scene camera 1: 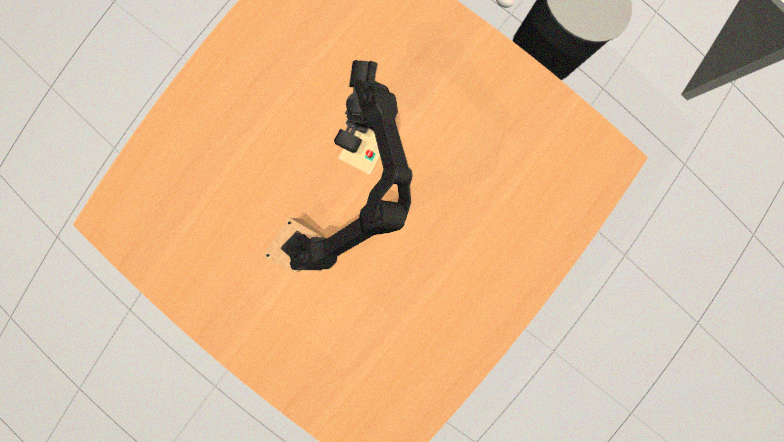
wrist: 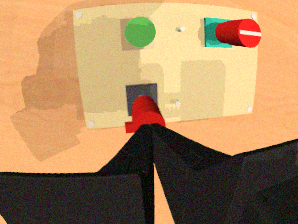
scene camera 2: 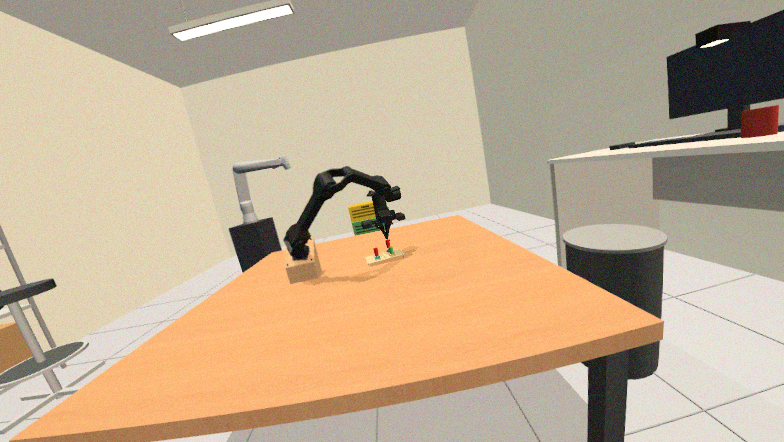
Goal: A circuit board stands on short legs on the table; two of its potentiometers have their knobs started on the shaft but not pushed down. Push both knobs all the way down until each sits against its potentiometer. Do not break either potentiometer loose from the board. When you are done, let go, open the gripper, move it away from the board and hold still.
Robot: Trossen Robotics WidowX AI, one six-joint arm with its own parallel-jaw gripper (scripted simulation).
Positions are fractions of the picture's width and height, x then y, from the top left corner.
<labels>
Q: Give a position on a red knob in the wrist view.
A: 0.49, 0.50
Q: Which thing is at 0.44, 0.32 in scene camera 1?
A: My gripper.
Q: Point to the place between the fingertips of my gripper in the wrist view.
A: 0.50, 0.59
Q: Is my gripper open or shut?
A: Shut.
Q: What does my gripper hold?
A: Nothing.
</labels>
